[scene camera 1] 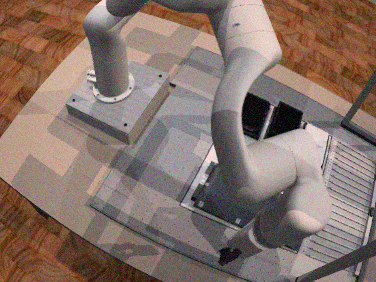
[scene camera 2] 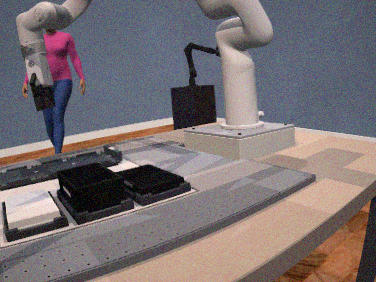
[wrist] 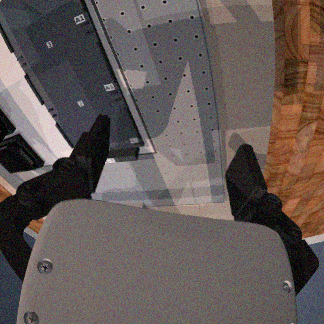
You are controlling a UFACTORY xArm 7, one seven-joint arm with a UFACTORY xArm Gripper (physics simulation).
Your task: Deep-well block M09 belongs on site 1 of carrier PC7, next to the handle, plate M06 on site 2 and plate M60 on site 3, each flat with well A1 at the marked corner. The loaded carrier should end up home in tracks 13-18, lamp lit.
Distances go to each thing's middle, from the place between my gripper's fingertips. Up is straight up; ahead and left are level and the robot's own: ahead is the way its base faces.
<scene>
Now: the dark carrier (scene camera 1: pixel 211 196) 40 mm ahead of my hand, 150 mm to the left of it and 140 mm below it.
</scene>
